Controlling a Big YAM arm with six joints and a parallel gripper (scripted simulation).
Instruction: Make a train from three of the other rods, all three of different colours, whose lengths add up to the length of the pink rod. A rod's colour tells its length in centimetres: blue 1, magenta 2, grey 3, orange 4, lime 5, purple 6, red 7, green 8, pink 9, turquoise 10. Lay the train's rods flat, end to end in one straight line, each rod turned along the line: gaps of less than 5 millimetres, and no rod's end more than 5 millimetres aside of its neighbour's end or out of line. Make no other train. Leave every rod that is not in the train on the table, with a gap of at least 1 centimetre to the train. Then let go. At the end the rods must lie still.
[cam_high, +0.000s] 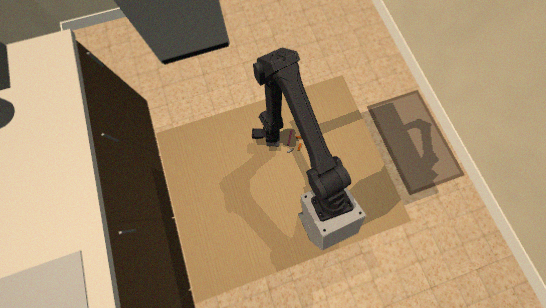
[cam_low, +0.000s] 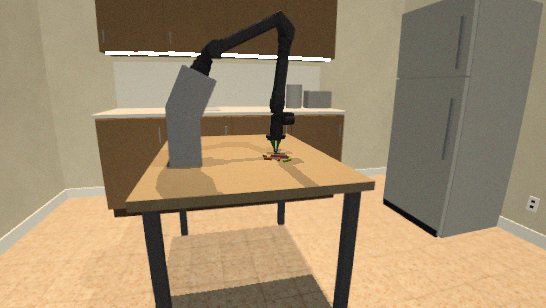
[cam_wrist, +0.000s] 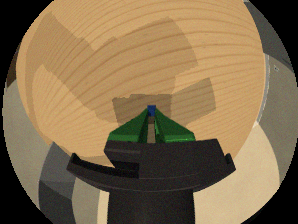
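Now: hand 1 cm past the pink rod and 10 cm to the left of it. The rest, counted from my hand: lime rod (1 cm ahead, 18 cm to the right); grey rod (8 cm behind, 7 cm to the right); blue rod (right at my hand).
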